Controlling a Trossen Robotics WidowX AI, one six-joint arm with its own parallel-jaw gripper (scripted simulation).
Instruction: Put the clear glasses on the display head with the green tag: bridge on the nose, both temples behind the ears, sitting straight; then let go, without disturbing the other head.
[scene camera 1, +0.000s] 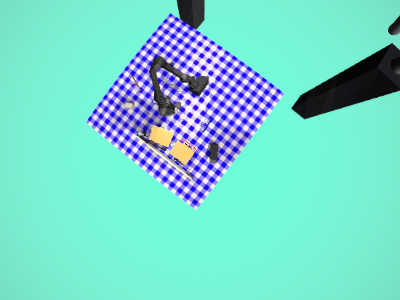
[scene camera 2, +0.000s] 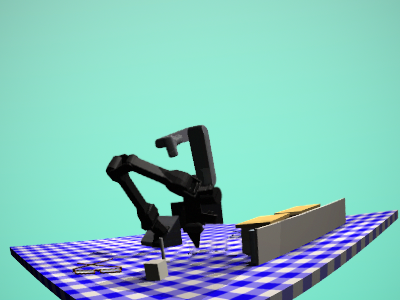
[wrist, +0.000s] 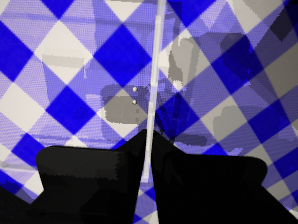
Scene:
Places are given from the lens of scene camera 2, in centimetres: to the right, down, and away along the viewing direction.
my gripper (scene camera 2: 197, 247): -1, 34, 127
long grey wall (scene camera 2: 271, 241): 20, 26, 98

